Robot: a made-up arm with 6 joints. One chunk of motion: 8 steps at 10 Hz.
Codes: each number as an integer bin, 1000 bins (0 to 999) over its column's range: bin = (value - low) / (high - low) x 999, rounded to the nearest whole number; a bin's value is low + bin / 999 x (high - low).
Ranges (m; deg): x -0.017..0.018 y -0.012..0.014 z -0.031..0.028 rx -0.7..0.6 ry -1.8..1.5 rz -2..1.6
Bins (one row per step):
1: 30 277 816 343 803 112
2: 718 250 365 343 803 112
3: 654 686 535 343 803 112
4: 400 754 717 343 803 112
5: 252 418 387 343 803 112
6: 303 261 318 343 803 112
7: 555 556 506 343 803 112
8: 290 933 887 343 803 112
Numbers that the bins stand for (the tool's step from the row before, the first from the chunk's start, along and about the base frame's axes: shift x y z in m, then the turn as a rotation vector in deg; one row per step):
1: -0.01595 -0.00479 0.01719 -0.254 0.853 -1.596
2: 0.00816 -0.00549 -0.00944 -0.254 0.853 -1.596
3: 0.00591 0.00585 0.00060 -0.254 0.853 -1.596
4: -0.00299 0.00762 0.01135 -0.254 0.853 -1.596
5: -0.00817 -0.00112 -0.00814 -0.254 0.853 -1.596
6: -0.00638 -0.00521 -0.01222 -0.254 0.853 -1.596
7: 0.00244 0.00247 -0.00112 -0.254 0.853 -1.596
8: -0.00684 0.01228 0.02139 -0.254 0.853 -1.596

